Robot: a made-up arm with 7 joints. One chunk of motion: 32 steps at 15 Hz.
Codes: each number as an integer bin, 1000 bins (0 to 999) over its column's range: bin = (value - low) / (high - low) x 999, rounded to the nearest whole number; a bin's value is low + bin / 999 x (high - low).
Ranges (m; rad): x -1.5..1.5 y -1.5..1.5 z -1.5..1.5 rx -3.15..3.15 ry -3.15..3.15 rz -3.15..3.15
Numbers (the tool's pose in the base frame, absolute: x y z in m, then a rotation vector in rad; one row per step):
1: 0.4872 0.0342 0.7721 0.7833 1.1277 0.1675
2: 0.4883 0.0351 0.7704 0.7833 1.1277 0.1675
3: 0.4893 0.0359 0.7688 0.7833 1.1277 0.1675
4: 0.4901 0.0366 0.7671 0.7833 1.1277 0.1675
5: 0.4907 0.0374 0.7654 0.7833 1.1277 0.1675
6: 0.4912 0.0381 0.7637 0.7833 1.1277 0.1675
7: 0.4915 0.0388 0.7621 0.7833 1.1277 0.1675
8: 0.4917 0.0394 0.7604 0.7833 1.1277 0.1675
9: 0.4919 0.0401 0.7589 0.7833 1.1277 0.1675
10: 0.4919 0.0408 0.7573 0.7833 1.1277 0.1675
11: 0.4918 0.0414 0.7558 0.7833 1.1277 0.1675
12: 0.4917 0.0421 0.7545 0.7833 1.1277 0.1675
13: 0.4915 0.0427 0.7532 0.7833 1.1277 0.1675
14: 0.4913 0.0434 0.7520 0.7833 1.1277 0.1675
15: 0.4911 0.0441 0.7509 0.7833 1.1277 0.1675
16: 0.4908 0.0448 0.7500 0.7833 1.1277 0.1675
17: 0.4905 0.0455 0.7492 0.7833 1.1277 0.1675
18: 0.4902 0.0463 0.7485 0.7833 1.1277 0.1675
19: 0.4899 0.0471 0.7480 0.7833 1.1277 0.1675
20: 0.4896 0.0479 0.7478 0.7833 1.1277 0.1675
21: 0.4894 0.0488 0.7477 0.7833 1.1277 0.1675
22: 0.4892 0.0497 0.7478 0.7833 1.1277 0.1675
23: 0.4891 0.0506 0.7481 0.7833 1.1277 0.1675
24: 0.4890 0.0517 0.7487 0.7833 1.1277 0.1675
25: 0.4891 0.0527 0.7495 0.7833 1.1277 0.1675
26: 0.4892 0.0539 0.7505 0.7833 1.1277 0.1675
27: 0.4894 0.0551 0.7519 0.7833 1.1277 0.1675
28: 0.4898 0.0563 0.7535 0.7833 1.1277 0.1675
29: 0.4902 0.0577 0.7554 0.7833 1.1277 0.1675
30: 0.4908 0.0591 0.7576 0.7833 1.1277 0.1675
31: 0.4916 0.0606 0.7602 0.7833 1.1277 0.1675
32: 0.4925 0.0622 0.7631 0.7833 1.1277 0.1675
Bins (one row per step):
1: 662 511 757 624 678 526
2: 662 511 756 624 678 526
3: 662 511 756 624 678 526
4: 663 512 755 624 678 526
5: 663 512 754 624 678 526
6: 663 512 754 624 678 526
7: 663 512 753 624 678 526
8: 663 513 753 624 678 526
9: 663 513 752 624 678 526
10: 663 513 752 624 678 526
11: 663 513 751 624 678 526
12: 663 514 751 624 678 526
13: 663 514 750 624 678 526
14: 663 514 750 624 678 526
15: 663 514 750 624 678 526
16: 663 514 749 624 678 526
17: 663 515 749 624 678 526
18: 663 515 749 624 678 526
19: 663 515 749 624 678 526
20: 663 515 749 624 678 526
21: 662 516 748 624 678 526
22: 662 516 749 624 678 526
23: 662 516 749 624 678 526
24: 662 517 749 624 678 526
25: 662 517 749 624 678 526
26: 662 517 749 624 678 526
27: 662 518 750 624 678 526
28: 663 518 750 624 678 526
29: 663 519 751 624 678 526
30: 663 519 752 624 678 526
31: 663 520 753 624 678 526
32: 664 520 754 624 678 526

